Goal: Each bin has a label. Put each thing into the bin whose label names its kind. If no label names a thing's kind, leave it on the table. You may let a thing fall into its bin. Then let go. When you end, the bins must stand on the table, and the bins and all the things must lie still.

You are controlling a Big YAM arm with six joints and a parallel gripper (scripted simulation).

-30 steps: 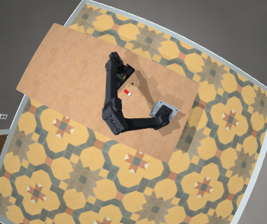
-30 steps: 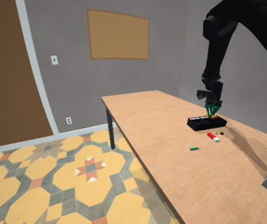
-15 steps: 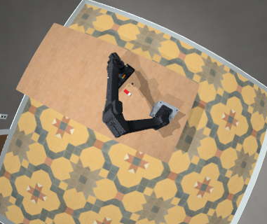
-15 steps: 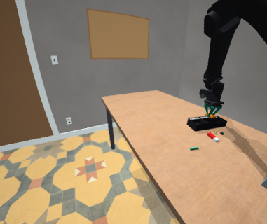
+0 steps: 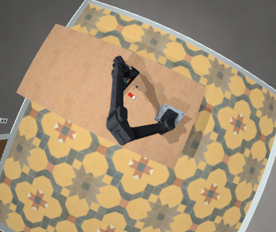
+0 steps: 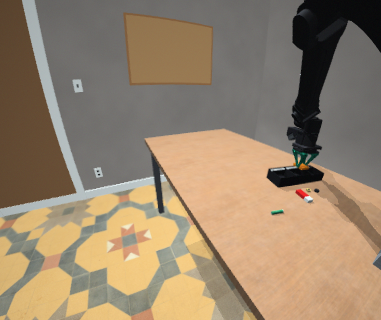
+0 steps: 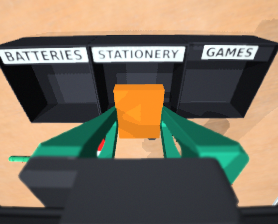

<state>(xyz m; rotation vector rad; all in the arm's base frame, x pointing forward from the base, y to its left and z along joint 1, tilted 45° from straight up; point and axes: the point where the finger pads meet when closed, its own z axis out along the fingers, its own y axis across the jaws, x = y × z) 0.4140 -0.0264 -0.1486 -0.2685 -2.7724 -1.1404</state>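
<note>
Right now the yellow nut is 8 cm behind my hand, 3 cm to the left of it and 7 cm below it. Also, from my hand: orange block (1 cm below); black nut (10 cm behind, 7 cm below); green battery (11 cm behind, 26 cm to the left, 7 cm below).
</note>
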